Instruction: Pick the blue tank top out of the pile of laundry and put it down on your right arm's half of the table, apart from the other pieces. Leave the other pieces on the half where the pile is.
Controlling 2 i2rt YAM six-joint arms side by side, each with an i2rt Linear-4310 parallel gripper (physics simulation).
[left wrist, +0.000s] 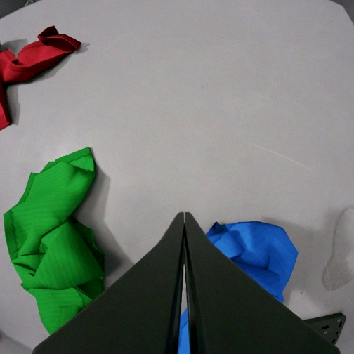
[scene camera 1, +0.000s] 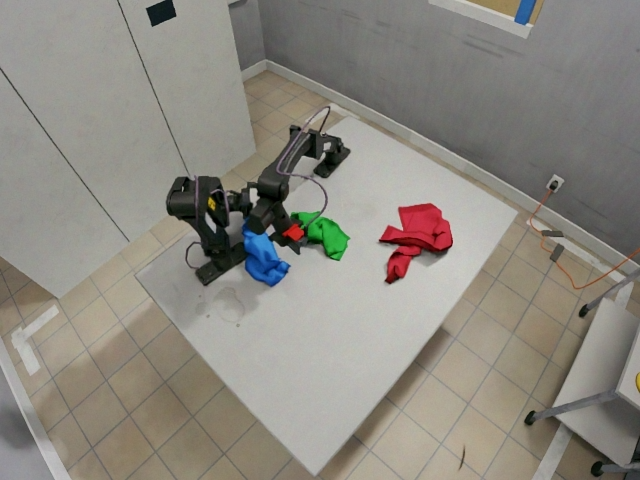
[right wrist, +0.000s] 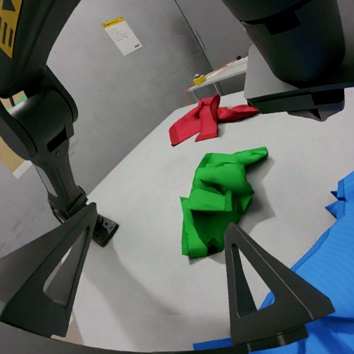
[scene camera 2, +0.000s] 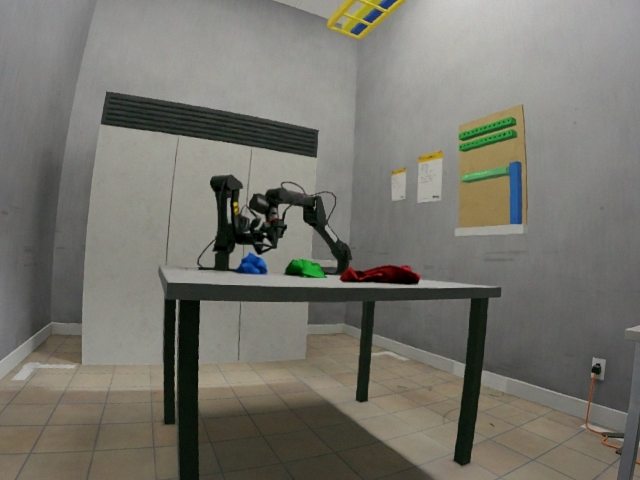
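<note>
The blue tank top (scene camera 1: 264, 260) (scene camera 2: 252, 264) (left wrist: 265, 250) (right wrist: 336, 275) lies crumpled on the table beside the right arm's base, apart from the other pieces. The green piece (scene camera 1: 328, 236) (scene camera 2: 303, 267) (left wrist: 60, 240) (right wrist: 215, 192) lies near the middle, with a gap to the blue one. The red piece (scene camera 1: 426, 227) (scene camera 2: 382, 274) (left wrist: 35, 60) (right wrist: 200, 120) lies farther off. My left gripper (scene camera 1: 297, 250) (left wrist: 183, 220) is shut and empty, above the table between blue and green. My right gripper (right wrist: 165, 219) is open and empty, raised near the blue top; the left arm partly hides it in scene camera 1.
The right arm's base (scene camera 1: 222, 264) stands close to the blue top. The left arm's base (scene camera 1: 333, 161) (right wrist: 105, 230) stands at the same long edge of the table (scene camera 1: 320, 361) (scene camera 2: 330, 293). The left arm reaches across in front of the right gripper.
</note>
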